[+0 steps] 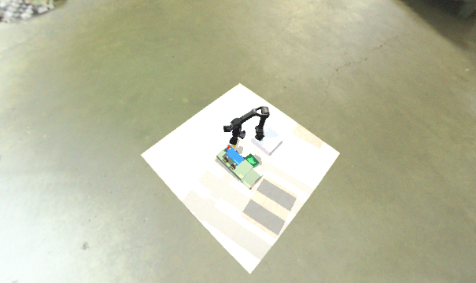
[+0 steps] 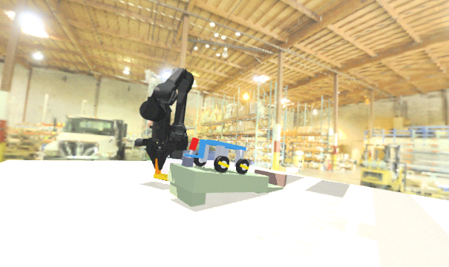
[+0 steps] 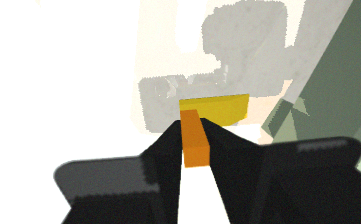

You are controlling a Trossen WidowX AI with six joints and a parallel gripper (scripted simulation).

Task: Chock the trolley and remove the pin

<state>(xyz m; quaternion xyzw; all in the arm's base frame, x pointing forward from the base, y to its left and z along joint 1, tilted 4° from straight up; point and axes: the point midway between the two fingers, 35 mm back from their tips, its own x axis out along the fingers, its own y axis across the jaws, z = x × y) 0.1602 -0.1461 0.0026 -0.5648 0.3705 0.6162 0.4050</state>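
The green tray lies 40 mm ahead of my gripper tip, 230 mm to the left of it and 60 mm below it. From my gripper tip the other things lie so: red-headed stop pin: 140 mm ahead, 40 mm to the left, 80 mm above; pale green ramp: 170 mm ahead, 140 mm to the left, 10 mm below; yellow chock: 20 mm ahead, 10 mm to the left, 10 mm below.
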